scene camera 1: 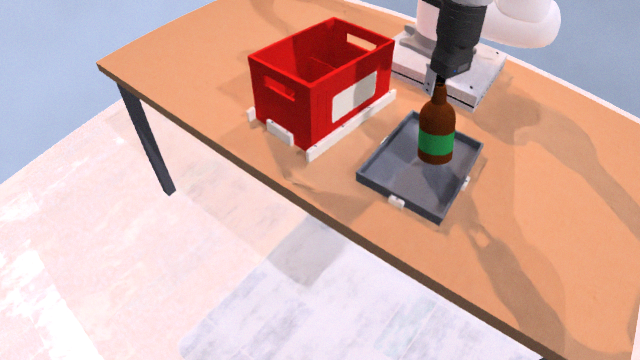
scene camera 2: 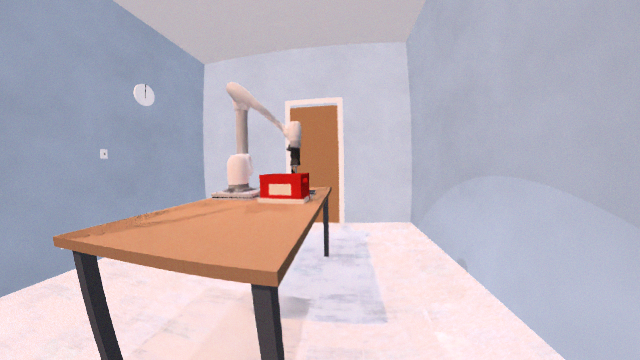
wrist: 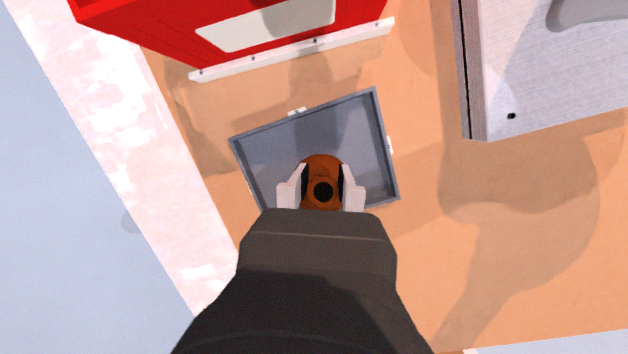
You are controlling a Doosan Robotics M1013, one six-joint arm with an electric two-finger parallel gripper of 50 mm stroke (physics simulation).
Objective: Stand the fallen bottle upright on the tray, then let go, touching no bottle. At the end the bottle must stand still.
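Note:
The brown bottle with a green label stands upright, neck up, over the inner area of the grey tray. Its base is at the tray floor or a little above it; the frames do not show clearly whether they touch. My gripper points down and is shut on the bottle's neck, with one finger on each side of it. In the scene camera 2 view, my gripper shows above the red crate, which hides the bottle.
The red crate stands beside the tray, with white strips along its base. The robot's base plate is behind the tray. Small white clips sit at the tray's sides.

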